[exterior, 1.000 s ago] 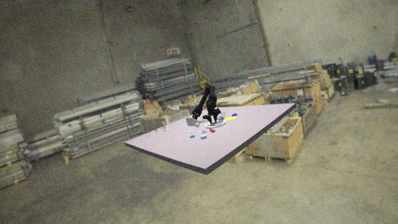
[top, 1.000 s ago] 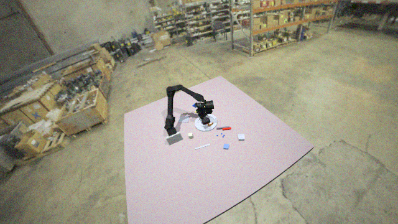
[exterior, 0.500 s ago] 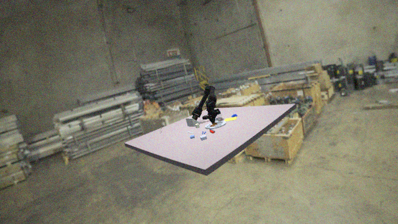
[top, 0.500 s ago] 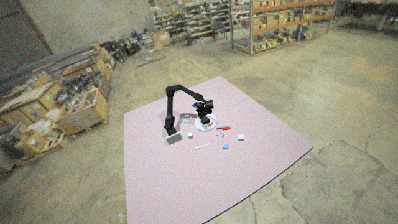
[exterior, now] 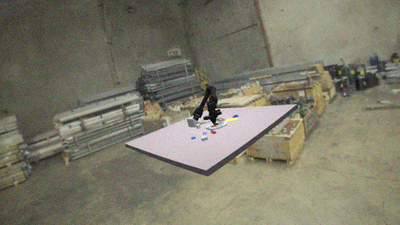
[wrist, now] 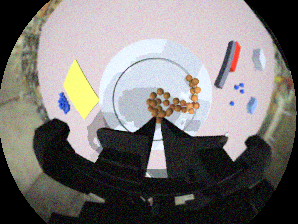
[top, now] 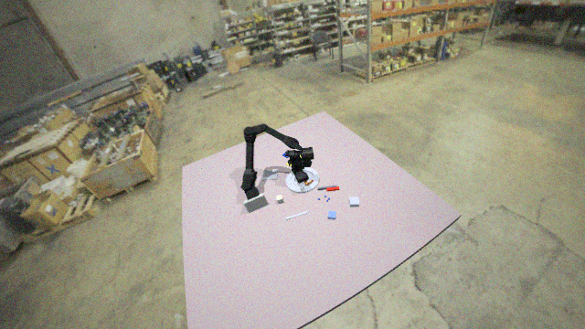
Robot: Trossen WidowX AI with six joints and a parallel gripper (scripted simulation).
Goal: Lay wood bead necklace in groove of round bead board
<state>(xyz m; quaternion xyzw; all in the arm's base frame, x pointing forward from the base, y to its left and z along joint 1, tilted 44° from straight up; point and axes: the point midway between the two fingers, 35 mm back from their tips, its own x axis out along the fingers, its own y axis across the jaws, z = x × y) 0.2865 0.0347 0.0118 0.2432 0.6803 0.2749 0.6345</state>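
The red-handled tool lies 130 mm ahead of my gripper tip, 130 mm to the right of it and 10 mm below it. Also, from my gripper tip: cream cube 150 mm behind, 90 mm to the right; then grey plate 160 mm behind, 140 mm to the left, 20 mm below; then yellow sheet 40 mm ahead, 190 mm to the left, 20 mm below.
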